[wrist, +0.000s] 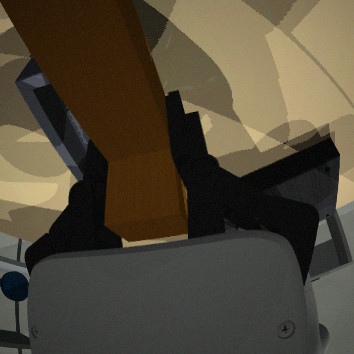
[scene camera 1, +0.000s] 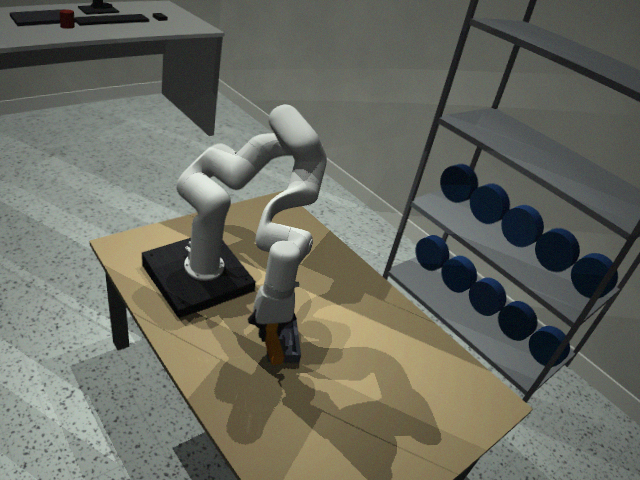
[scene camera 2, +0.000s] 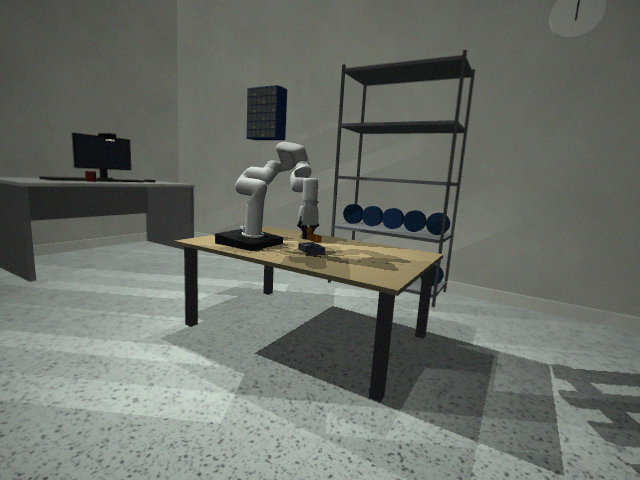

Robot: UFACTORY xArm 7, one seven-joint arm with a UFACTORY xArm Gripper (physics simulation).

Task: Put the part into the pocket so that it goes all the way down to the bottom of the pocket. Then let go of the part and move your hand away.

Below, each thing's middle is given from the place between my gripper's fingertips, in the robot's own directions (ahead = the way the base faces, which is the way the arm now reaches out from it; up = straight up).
Now: the orange block (wrist: 101, 67) 3 cm ahead of my hand, 3 cm above it and 2 cm to the right of it. From my hand the other things lie so: grey pocket block (scene camera 1: 289, 339) 7 cm to the left, 6 cm below.
